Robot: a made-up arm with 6 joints.
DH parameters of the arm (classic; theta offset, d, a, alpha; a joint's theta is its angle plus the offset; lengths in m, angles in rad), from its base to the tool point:
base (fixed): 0.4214 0 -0.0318 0
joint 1: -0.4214 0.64 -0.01 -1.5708
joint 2: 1.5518 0 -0.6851 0
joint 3: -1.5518 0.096 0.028 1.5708
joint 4: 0 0.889 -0.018 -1.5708
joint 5: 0 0.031 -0.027 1.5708
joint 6: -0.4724 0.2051 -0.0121 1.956
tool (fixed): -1.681 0.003 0 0
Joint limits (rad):
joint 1: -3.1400..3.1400
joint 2: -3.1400..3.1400
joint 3: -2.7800..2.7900
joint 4: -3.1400..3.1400
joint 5: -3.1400..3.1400
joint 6: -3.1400..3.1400
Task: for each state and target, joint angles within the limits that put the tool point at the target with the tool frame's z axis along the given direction. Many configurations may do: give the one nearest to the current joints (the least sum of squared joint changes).
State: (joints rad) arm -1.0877 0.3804 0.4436 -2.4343 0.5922 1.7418
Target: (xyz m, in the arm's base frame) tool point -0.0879 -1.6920 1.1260 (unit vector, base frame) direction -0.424 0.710 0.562
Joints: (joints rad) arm -1.6567 1.1027 0.2768 -2.3154 0.2034 1.8565
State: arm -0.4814 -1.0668 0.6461 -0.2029 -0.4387 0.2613
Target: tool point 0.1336 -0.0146 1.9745 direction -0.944 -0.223 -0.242
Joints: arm -0.9129 -0.8216 1.5210 0.0027 -0.3088 0.1646
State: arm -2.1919 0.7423 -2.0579 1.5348 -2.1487 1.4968
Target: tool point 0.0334 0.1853 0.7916 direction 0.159 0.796 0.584
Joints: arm -2.1319 0.8929 -2.7349 1.0393 -2.0222 0.9871
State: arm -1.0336 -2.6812 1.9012 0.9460 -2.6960 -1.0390
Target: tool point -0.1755 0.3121 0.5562 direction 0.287 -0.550 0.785
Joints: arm -0.7479 -3.1380 2.5948 0.3712 -3.1337 -0.4997
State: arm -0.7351 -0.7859 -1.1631 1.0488 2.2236 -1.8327
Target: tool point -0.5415 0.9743 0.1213 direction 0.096 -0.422 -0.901
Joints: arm -0.8347 -1.2026 -1.4254 1.5183 1.7880 -2.0588
